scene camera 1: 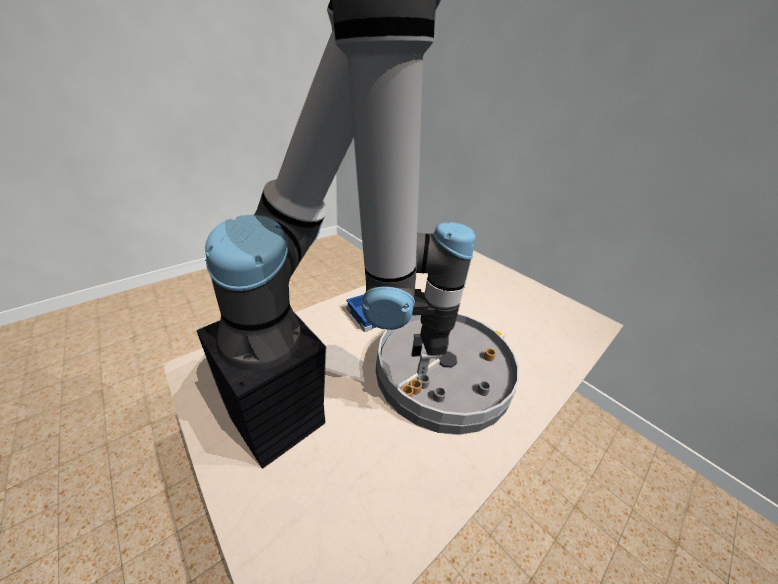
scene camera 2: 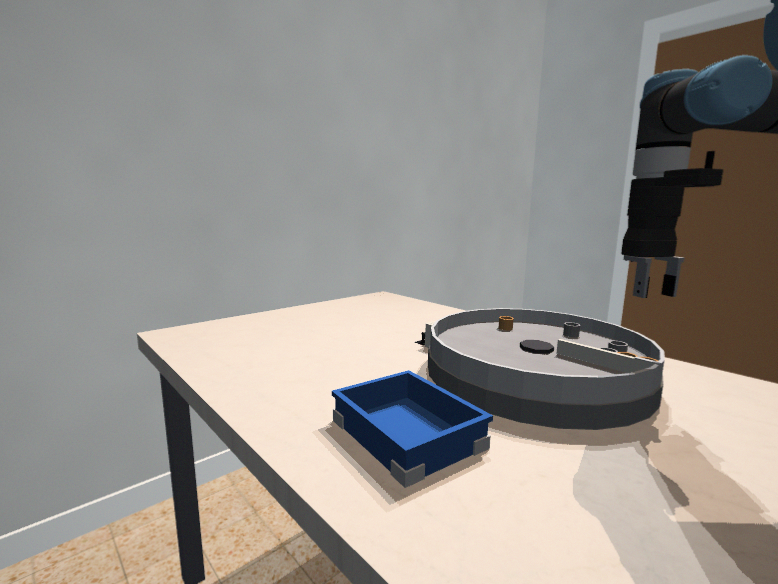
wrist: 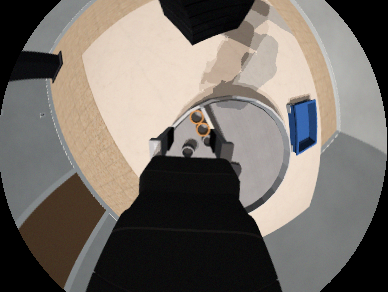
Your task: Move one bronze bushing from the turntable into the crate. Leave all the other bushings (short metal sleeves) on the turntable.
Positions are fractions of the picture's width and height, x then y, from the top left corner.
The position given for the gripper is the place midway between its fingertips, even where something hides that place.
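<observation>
The gripper (scene camera 2: 0.84, 0.51) is visible in the wrist view as well (wrist: 0.49, 0.46). A blue crate (scene camera 2: 0.53, 0.73) shares that view with it (wrist: 0.78, 0.42). There is also a round grey turntable (scene camera 1: 0.59, 0.64), which appears in scene camera 2 (scene camera 2: 0.68, 0.59) and again in the wrist view (wrist: 0.66, 0.54).
</observation>
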